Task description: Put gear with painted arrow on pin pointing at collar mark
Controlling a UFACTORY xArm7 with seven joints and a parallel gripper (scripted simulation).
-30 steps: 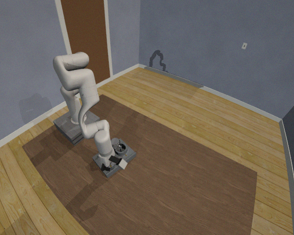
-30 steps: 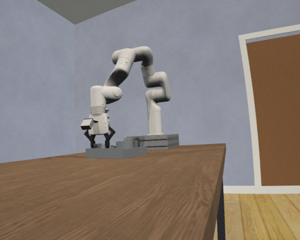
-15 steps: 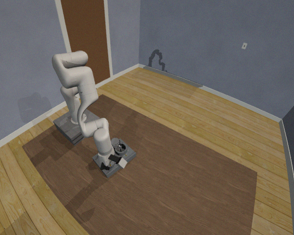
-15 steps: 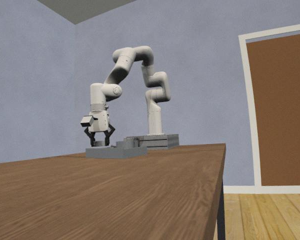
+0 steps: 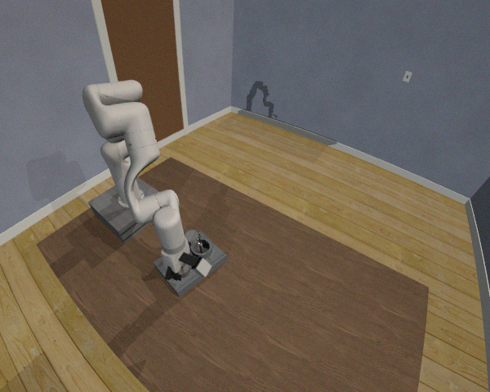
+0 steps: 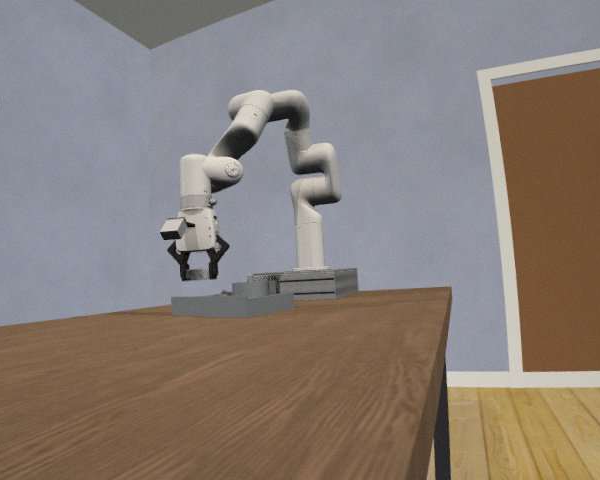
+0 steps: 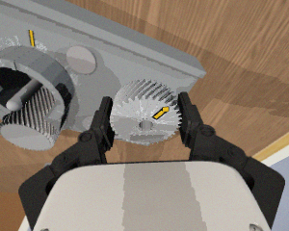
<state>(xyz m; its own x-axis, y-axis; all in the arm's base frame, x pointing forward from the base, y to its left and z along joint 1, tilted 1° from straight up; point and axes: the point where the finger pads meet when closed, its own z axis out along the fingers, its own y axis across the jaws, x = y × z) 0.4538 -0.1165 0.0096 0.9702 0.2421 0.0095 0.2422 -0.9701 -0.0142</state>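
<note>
Right now the short peg is 11 cm behind my hand, 1 cm to the left of it and 5 cm below it. Also, from my hand: gear right at my hand.
</note>
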